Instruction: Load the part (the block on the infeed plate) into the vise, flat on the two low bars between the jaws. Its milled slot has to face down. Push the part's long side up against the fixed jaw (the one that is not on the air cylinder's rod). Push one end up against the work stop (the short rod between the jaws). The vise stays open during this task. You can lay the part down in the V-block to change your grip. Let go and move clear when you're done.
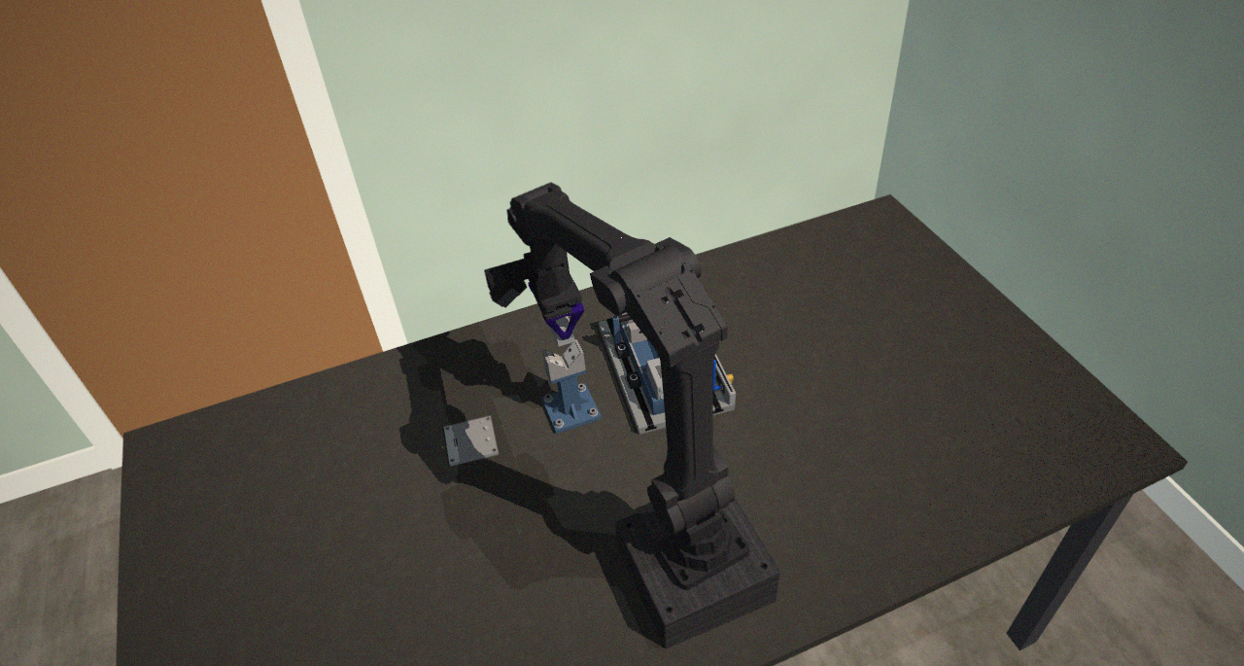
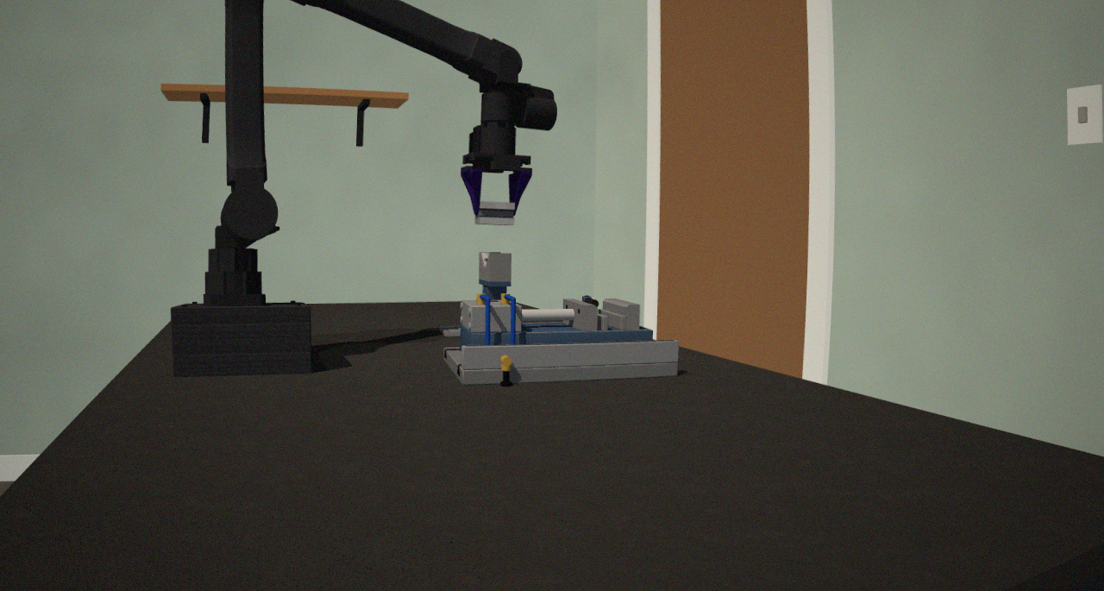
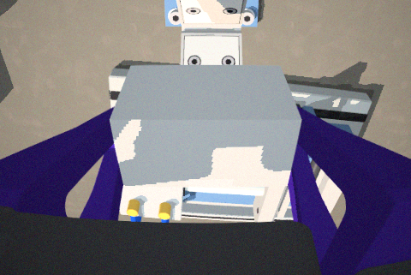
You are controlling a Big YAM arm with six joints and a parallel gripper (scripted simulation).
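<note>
Right now my hand is 1 cm to the left of the part. Also, from my hand: grey infeed plate: 23 cm below, 20 cm to the left, 3 cm ahead.
</note>
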